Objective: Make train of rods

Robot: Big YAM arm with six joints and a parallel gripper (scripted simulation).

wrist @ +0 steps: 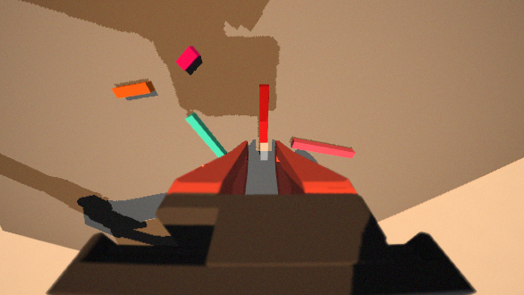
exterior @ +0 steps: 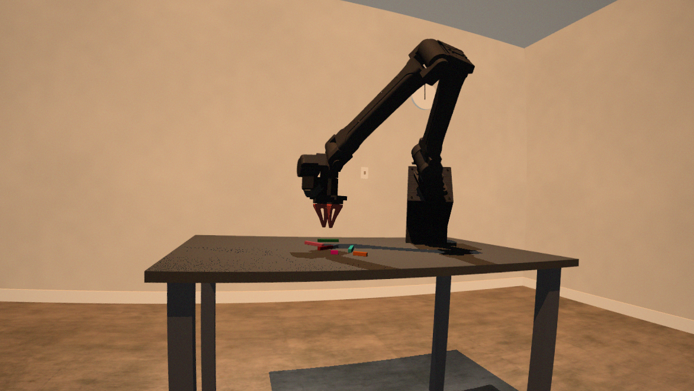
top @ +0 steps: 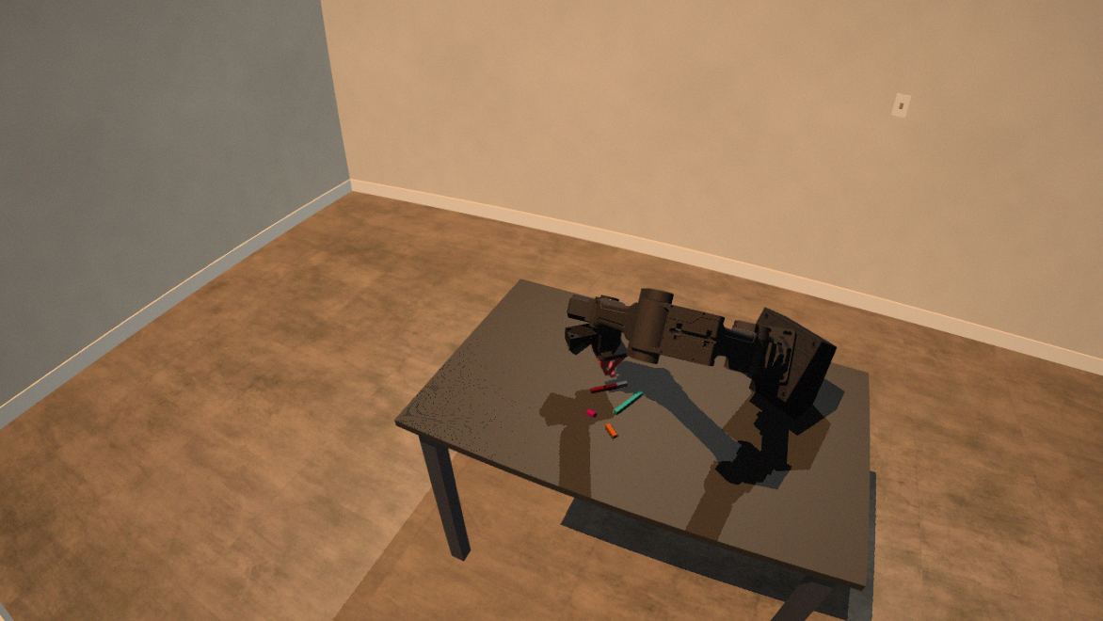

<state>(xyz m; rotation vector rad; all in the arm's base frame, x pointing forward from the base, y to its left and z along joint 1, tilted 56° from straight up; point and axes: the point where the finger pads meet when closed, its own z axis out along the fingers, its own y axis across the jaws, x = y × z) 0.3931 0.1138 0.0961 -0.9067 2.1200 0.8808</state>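
The red rod is 70 mm below my hand. From my hand the other things lie so: grey rod: 30 mm behind, 40 mm to the right, 70 mm below; turquoise rod: 80 mm behind, 70 mm below; magenta rod: 20 mm behind, 90 mm to the left, 70 mm below.
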